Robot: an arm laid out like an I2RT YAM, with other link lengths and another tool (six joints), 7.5 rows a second.
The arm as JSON. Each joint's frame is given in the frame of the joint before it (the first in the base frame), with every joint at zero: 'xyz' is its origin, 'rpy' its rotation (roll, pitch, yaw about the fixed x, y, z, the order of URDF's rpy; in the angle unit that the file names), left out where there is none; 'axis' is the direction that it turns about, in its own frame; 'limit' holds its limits. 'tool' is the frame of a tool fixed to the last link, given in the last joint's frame.
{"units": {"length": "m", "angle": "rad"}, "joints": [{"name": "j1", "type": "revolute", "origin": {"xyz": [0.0, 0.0, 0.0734]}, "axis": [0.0, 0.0, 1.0], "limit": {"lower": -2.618, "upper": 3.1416}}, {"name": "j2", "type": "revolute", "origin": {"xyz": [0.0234, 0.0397, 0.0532], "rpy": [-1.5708, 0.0, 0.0]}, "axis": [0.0, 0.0, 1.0], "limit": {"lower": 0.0, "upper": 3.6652}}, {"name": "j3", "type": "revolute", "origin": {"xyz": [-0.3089, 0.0, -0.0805], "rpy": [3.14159, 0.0, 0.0]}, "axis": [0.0, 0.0, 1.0], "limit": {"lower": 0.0, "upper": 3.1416}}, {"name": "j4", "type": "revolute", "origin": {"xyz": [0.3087, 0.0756, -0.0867]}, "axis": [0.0, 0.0, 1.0], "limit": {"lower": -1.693, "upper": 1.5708}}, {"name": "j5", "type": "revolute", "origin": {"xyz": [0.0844, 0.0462, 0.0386], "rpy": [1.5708, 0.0, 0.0]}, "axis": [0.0, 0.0, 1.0], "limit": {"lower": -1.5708, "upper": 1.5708}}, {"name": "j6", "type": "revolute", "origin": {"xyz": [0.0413, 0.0, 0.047], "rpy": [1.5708, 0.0, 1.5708]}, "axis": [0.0, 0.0, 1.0], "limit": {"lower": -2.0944, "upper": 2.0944}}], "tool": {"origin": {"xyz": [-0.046, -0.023, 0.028], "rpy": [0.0, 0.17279, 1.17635]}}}
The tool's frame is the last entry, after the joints.
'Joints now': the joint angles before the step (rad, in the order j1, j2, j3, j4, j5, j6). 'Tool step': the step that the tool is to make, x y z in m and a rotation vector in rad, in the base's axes. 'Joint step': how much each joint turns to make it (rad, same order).
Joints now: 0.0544 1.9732 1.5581 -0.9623 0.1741 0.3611
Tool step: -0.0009 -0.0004 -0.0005 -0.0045 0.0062 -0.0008
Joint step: -0.0001 0.0000 0.0001 -0.0065 0.0042 -0.0001
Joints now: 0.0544 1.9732 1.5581 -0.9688 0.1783 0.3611
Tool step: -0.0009 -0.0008 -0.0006 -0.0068 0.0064 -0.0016
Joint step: -0.0005 0.0001 0.0001 -0.0067 0.0065 -0.0001
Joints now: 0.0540 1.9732 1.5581 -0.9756 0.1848 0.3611
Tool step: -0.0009 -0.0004 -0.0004 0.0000 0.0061 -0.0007
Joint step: -0.0007 -0.0001 -0.0002 -0.0060 -0.0003 0.0000
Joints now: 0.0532 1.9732 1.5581 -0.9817 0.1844 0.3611
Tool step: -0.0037 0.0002 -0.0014 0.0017 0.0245 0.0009
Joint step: 0.0003 0.0000 0.0002 -0.0245 -0.0031 -0.0001
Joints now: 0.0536 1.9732 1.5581 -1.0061 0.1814 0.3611
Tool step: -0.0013 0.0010 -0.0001 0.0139 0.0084 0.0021
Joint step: 0.0000 -0.0001 -0.0001 -0.0077 -0.0145 0.0000
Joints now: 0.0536 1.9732 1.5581 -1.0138 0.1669 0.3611
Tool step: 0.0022 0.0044 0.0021 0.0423 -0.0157 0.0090
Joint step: 0.0023 -0.0001 -0.0002 0.0181 -0.0419 -0.0004
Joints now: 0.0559 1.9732 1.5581 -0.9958 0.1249 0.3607
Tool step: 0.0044 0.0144 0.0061 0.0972 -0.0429 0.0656
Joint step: 0.0103 -0.0002 -0.0001 0.0514 -0.1030 -0.0371
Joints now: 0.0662 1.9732 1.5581 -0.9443 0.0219 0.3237
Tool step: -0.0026 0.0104 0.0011 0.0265 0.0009 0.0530
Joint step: 0.0133 0.0001 0.0003 0.0010 -0.0342 -0.0332
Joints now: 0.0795 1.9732 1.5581 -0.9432 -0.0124 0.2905
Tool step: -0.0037 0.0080 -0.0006 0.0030 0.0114 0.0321
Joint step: 0.0137 -0.0001 -0.0003 -0.0112 -0.0077 -0.0172
